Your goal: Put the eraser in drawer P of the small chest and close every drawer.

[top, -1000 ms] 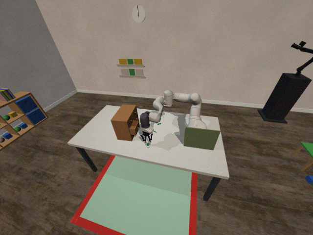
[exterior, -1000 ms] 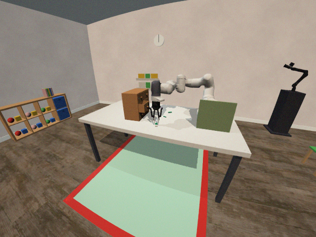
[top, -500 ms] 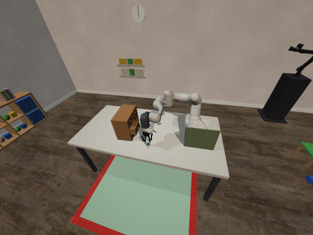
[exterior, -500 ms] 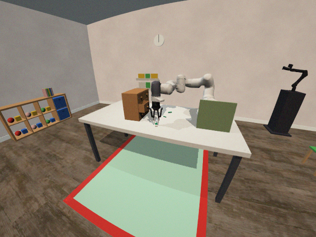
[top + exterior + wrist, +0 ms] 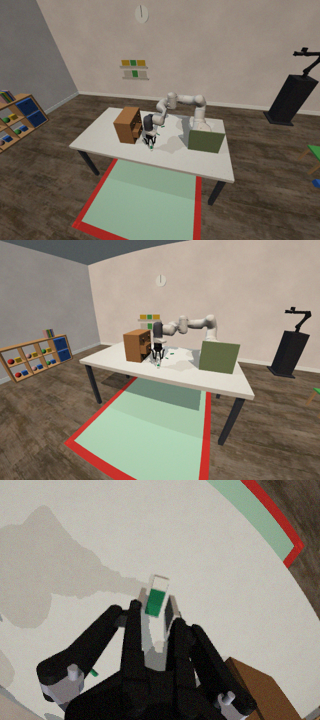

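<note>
My gripper is now 10 mm to the right of the green eraser and 50 mm above it. Round my hand: small green stick: 10 mm behind, 230 mm to the right, 50 mm below.
</note>
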